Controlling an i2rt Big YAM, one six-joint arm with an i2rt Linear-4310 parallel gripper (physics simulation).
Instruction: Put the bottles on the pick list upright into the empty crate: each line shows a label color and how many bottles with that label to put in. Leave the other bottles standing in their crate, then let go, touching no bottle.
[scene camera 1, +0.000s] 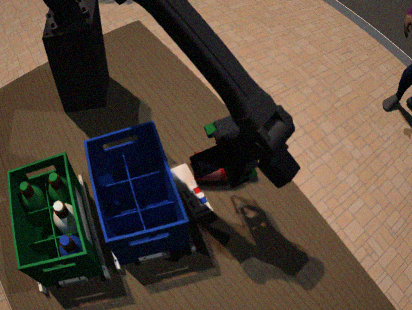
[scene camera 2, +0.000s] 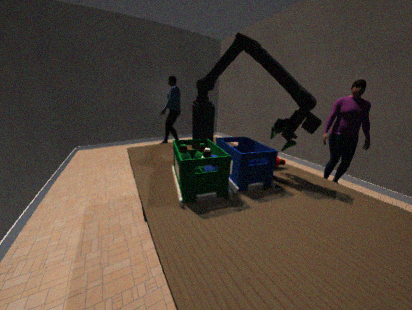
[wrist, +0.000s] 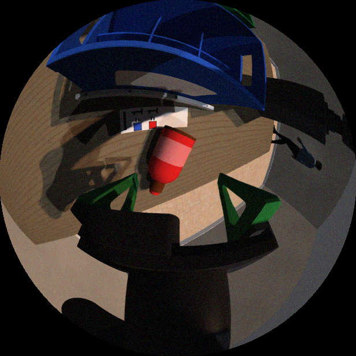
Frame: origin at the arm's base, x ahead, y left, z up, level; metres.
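Seen in the pictures: gripper, fingertip midpoint: (scene camera 2: 276, 144); arm's base, origin of the base link: (scene camera 1: 67, 15) (scene camera 2: 202, 103).
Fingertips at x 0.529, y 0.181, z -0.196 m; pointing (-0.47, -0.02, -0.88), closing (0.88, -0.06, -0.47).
Observation:
Offsets run from my fingertips to a thing's top centre.
My gripper (scene camera 1: 231, 151) (scene camera 2: 281, 139) (wrist: 177, 177) is open and empty, above the table on the far side of the blue crate. A red-labelled bottle @[dz -0.084, dx -0.031, dy +0.045 m] (scene camera 1: 216, 175) (scene camera 2: 281, 161) (wrist: 172, 152) lies tipped on its side below the fingers, apart from them; the arm partly hides it in scene camera 1. The blue crate @[dz +0.017, dx -0.048, dy -0.206 m] (scene camera 1: 150, 246) (scene camera 2: 252, 172) (wrist: 90, 66) shows no bottle in its compartments. The green crate @[dz +0.017, dx -0.087, dy -0.442 m] (scene camera 1: 60, 272) (scene camera 2: 205, 184) holds two green bottles @[dz +0.005, dx -0.180, dy -0.469 m] (scene camera 1: 31, 196) @[dz +0.005, dx -0.160, dy -0.380 m] (scene camera 1: 58, 187), a white bottle @[dz +0.005, dx -0.079, dy -0.397 m] (scene camera 1: 63, 216) and a blue bottle @[dz +0.005, dx +0.008, dy -0.418 m] (scene camera 1: 71, 245). The pick list @[dz -0.157, dx -0.034, dy -0.056 m] (scene camera 1: 184, 176) (wrist: 176, 117) shows a red and a blue square; its counts are unclear.
The pick list lies beside the blue crate, close to the bottle. The two crates stand side by side. The table edge is beyond the bottle. A person in purple (scene camera 2: 347, 117) and a person in blue (scene camera 2: 173, 97) are beyond the table. The arm's base (scene camera 1: 77, 75) (scene camera 2: 203, 120) stands behind the crates.

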